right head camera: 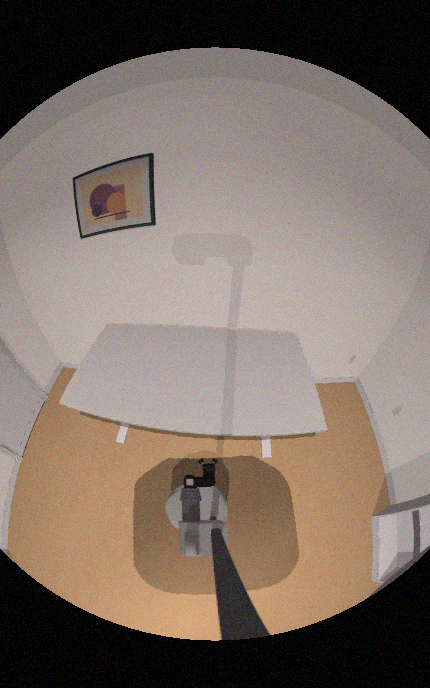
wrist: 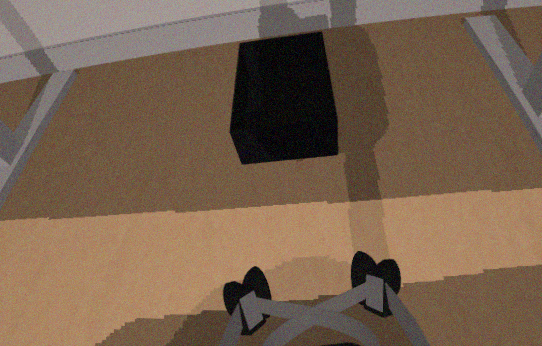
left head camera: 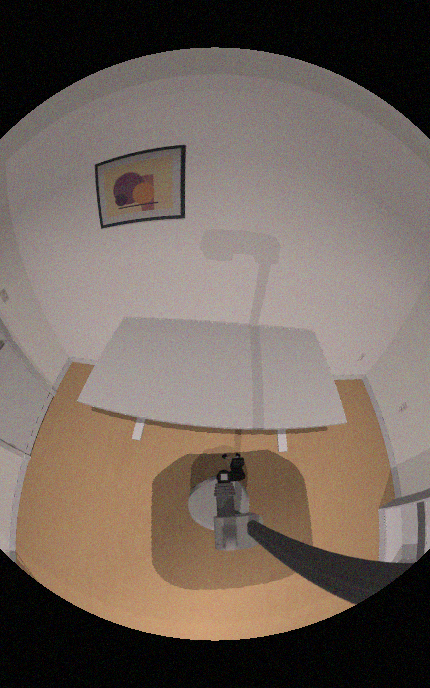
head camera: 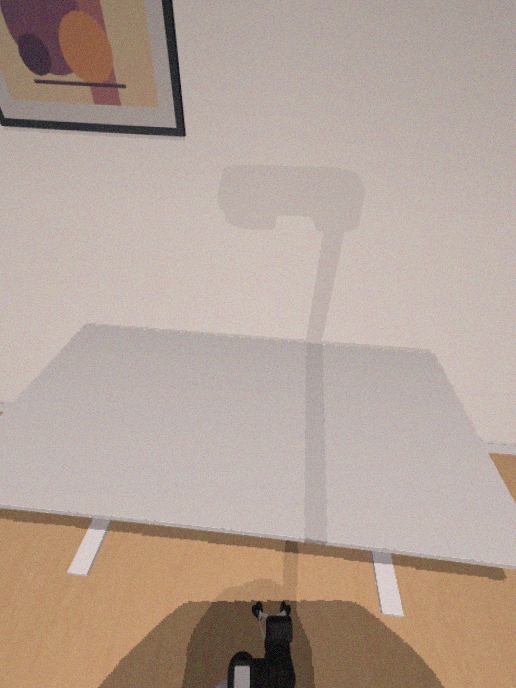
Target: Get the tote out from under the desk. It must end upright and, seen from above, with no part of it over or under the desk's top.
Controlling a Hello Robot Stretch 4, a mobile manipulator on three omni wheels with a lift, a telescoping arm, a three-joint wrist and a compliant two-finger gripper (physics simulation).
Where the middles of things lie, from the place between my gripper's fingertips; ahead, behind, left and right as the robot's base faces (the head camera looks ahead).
I see my gripper 510 mm short of the black tote (wrist: pixel 283 108) and 240 mm above it.
